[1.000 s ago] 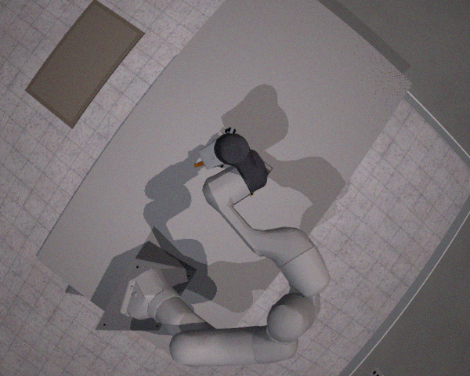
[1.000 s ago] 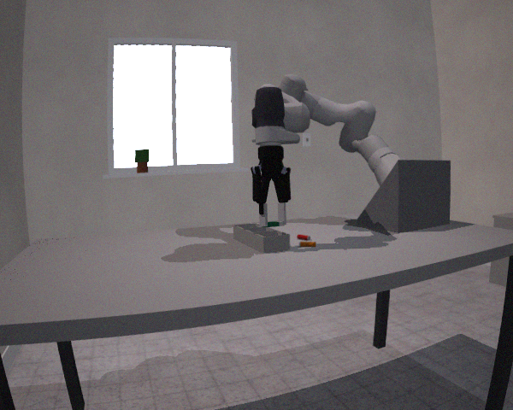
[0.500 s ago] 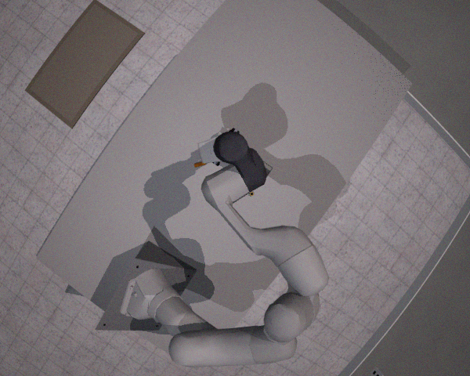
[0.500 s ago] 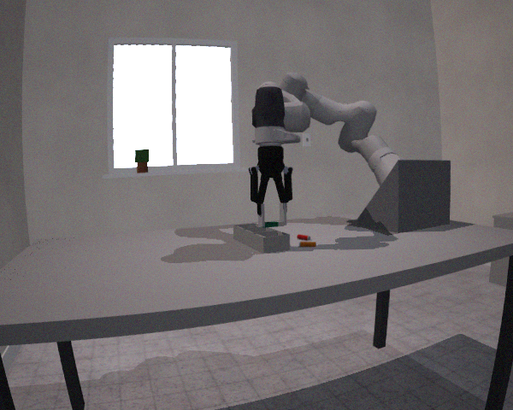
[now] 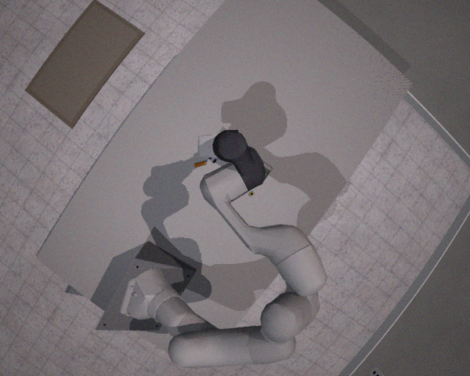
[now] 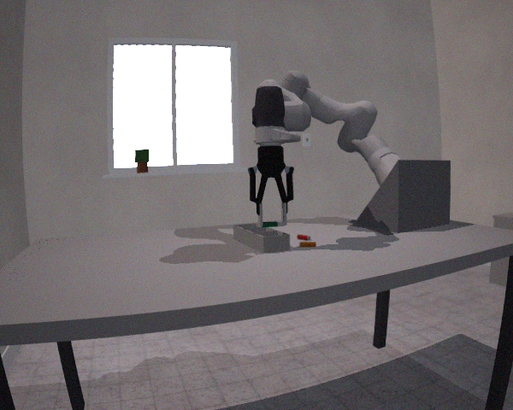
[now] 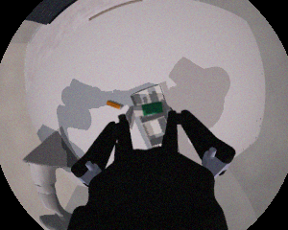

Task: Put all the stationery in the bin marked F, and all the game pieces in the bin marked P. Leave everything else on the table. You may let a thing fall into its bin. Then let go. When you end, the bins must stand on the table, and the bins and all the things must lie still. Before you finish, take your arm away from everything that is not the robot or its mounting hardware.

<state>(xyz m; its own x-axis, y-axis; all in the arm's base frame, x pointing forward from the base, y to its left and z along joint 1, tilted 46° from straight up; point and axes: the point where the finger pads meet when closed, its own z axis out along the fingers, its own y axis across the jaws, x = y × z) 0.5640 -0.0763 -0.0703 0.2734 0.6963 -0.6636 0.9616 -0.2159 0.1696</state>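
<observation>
My gripper is now 3 cm above the small green item and 1 cm past it. Round my hand: red piece: 15 cm behind, 9 cm below, 5 cm to the right; then orange piece: 10 cm behind, 9 cm below, 4 cm to the left; then white spotted piece: 16 cm to the right, 9 cm below, 2 cm behind.
</observation>
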